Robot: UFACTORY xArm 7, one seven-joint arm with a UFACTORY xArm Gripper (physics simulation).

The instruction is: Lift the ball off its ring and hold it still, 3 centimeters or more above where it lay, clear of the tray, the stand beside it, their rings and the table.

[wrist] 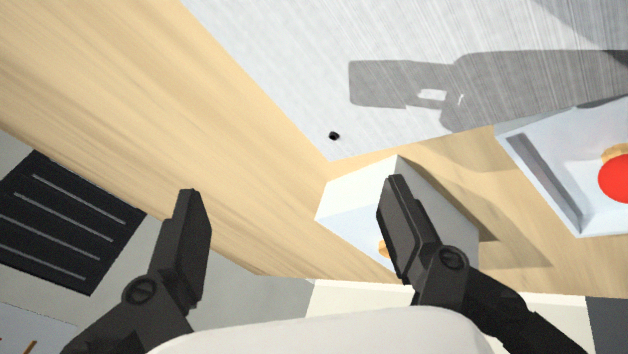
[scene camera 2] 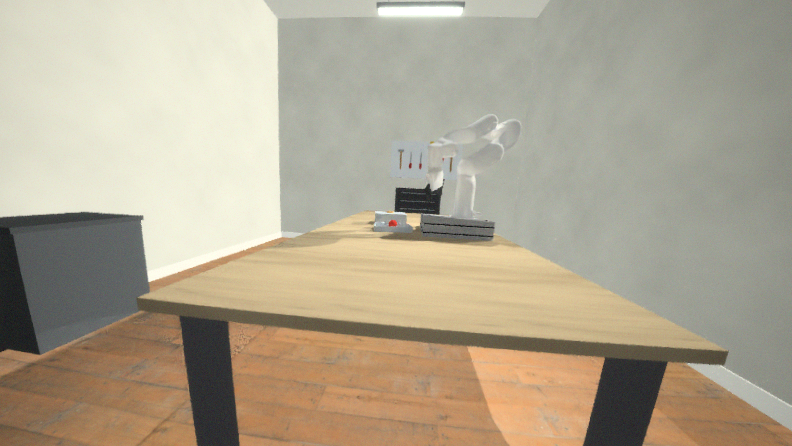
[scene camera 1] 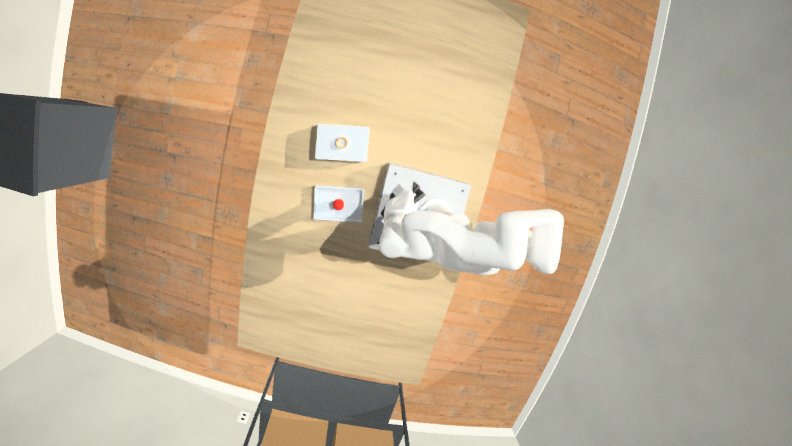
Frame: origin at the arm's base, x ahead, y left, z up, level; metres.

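Seen in the pictures: gripper, fingertip midpoint: (wrist: 295, 201) (scene camera 2: 434, 197) (scene camera 1: 405, 190); arm's base at its link origin: (scene camera 2: 462, 217).
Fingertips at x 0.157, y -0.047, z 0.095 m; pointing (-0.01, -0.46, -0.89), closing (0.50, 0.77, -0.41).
Pixels of each thing's top centre, then the offset from my fingertips to it. Level surfaces: height alone.
- red ball at its top centre: (scene camera 1: 337, 205) (scene camera 2: 392, 219) dx +0.188, dy +0.172, dz -0.122 m
- light blue tray at its top centre: (scene camera 1: 338, 204) (scene camera 2: 392, 224) dx +0.188, dy +0.172, dz -0.146 m
- wooden table at its surface level: dz -0.174 m
A red ball (scene camera 1: 338, 204) (scene camera 2: 392, 223) (wrist: 616, 179) rests in the light blue tray (scene camera 1: 315, 213) (scene camera 2: 380, 228) (wrist: 537, 187). Part of its orange ring (wrist: 611, 151) shows beside it in the wrist view. The stand (scene camera 1: 354, 154) (scene camera 2: 380, 215) (wrist: 357, 192) is beside the tray, with an orange ring (scene camera 1: 335, 142) (wrist: 383, 248) on top. My gripper (wrist: 295, 201) is open and empty. It is high above the grey base plate, away from the tray and ball. The arm partly hides its fingers in scene view 1.
The arm stands on a thick grey base plate (scene camera 1: 451, 191) (scene camera 2: 457, 228) (wrist: 280, 45), close to the tray and stand on the wooden table (scene camera 1: 332, 304) (scene camera 2: 415, 288) (wrist: 240, 165). A dark cabinet (scene camera 1: 74, 146) (scene camera 2: 83, 277) stands on the floor off one side of the table.
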